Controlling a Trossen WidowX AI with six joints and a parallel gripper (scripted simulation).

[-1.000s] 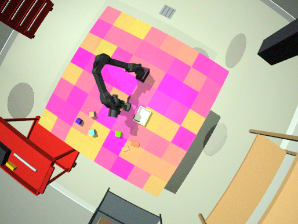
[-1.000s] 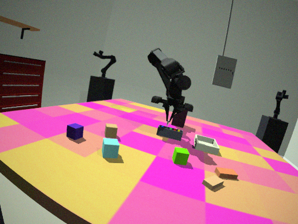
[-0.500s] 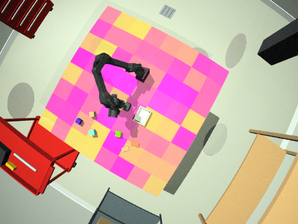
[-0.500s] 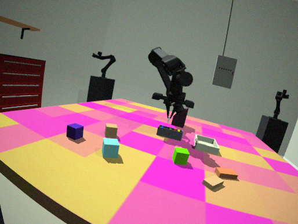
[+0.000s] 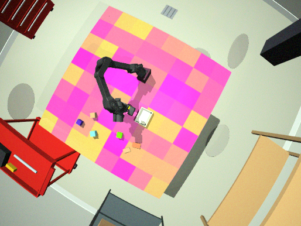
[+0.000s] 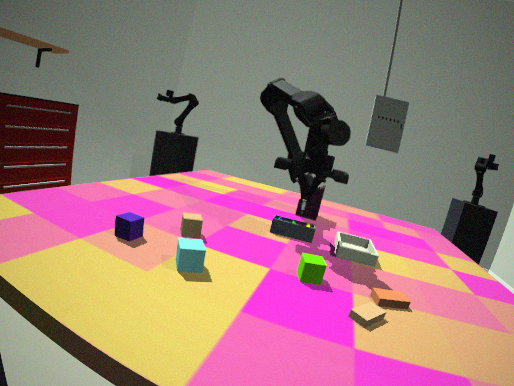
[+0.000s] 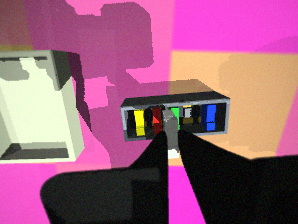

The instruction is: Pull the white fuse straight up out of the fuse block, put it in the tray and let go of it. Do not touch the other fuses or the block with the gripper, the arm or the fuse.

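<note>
My gripper tip is 2 cm past the pale tray, 16 cm to the right of it and 10 cm above it. Round my gripper tip: green fuse (1 cm behind, 1 cm to the right, 7 cm below); then white fuse (1 cm below); then red fuse (1 cm behind, 1 cm to the left, 7 cm below).
</note>
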